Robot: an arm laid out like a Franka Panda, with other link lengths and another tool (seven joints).
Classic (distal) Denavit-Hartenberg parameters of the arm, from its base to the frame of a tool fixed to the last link. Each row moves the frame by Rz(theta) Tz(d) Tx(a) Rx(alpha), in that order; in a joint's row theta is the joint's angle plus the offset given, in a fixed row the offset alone. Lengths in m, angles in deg.
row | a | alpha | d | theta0
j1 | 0 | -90 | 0.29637 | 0
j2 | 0 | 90 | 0 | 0
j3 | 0.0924 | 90 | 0.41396 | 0
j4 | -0.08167 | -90 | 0 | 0
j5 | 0 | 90 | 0.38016 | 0
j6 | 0.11 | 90 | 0 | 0
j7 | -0.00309 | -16 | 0.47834 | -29.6
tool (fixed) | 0 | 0 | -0.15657 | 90
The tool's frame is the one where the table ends.
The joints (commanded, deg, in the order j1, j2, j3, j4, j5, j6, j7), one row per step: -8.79 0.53 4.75 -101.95 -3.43 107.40 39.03; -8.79 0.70 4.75 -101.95 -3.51 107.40 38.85; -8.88 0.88 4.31 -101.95 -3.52 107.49 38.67; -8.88 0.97 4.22 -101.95 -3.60 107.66 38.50; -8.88 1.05 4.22 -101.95 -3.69 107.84 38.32; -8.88 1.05 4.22 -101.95 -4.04 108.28 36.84; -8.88 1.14 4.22 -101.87 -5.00 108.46 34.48; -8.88 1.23 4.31 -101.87 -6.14 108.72 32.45; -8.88 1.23 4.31 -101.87 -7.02 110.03 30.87; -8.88 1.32 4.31 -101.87 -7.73 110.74 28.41; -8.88 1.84 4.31 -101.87 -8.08 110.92 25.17; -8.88 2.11 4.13 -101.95 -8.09 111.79 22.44; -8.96 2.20 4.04 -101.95 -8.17 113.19 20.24; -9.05 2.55 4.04 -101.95 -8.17 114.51 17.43; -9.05 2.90 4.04 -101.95 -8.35 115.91 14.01
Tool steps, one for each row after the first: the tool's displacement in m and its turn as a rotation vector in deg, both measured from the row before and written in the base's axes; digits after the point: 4 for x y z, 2 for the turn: 0.0001 -0.0004 -0.0019 -0.07 0.18 0.20; 0.0004 -0.0059 -0.0018 -0.01 0.10 -0.34; 0.0009 -0.0014 -0.0006 -0.09 -0.06 0.11; 0.0009 -0.0005 -0.0005 -0.10 -0.08 0.21; 0.0012 -0.0016 0.0008 -0.49 -0.31 1.58; -0.0006 -0.0046 -0.0003 -1.14 0.10 2.57; -0.0004 -0.0045 -0.0008 -1.29 0.12 2.38; 0.0056 -0.0042 0.0030 -1.09 -1.05 1.90; 0.0019 -0.0034 0.0005 -1.00 -0.24 2.67; -0.0008 -0.0020 -0.0056 -0.66 0.80 3.29; 0.0025 -0.0023 -0.0018 -0.34 -0.13 2.62; 0.0059 -0.0025 0.0024 -0.44 -0.98 2.20; 0.0055 -0.0015 -0.0008 -0.45 -0.56 2.83; 0.0054 -0.0015 -0.0006 -0.78 -0.54 3.57
